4 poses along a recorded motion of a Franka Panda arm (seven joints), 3.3 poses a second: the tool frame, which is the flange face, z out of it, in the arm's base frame.
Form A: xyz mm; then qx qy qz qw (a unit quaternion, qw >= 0).
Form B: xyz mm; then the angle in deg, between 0 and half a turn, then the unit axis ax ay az. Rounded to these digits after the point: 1 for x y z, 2 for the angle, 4 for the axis.
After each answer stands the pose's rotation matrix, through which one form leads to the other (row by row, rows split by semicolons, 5 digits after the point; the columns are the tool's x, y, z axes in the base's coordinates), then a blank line. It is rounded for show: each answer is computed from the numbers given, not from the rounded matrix.
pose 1, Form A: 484.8 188.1 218.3 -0.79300 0.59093 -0.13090 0.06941
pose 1, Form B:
484.8 188.1 218.3 172.04 -0.7949 0.5924 -0.1312
0.26733 -0.91904 0.28964; -0.95539 -0.29197 -0.04462; 0.12557 -0.26479 -0.95609

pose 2, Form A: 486.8 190.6 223.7 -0.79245 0.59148 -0.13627 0.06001
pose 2, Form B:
486.8 190.6 223.7 173.12 -0.7939 0.5925 -0.1365
0.26316 -0.92108 0.28696; -0.95380 -0.29310 -0.06609; 0.14499 -0.25631 -0.95566

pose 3, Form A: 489.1 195.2 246.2 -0.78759 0.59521 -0.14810 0.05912
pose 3, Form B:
489.1 195.2 246.2 173.22 -0.7890 0.5963 -0.1484
0.24758 -0.92005 0.30366; -0.95507 -0.28446 -0.08318; 0.16291 -0.26943 -0.94914

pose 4, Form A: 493.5 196.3 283.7 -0.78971 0.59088 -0.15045 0.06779
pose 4, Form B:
493.5 196.3 283.7 172.23 -0.7915 0.5922 -0.1508
0.25646 -0.91284 0.31773; -0.95363 -0.29254 -0.07073; 0.15751 -0.28486 -0.94554

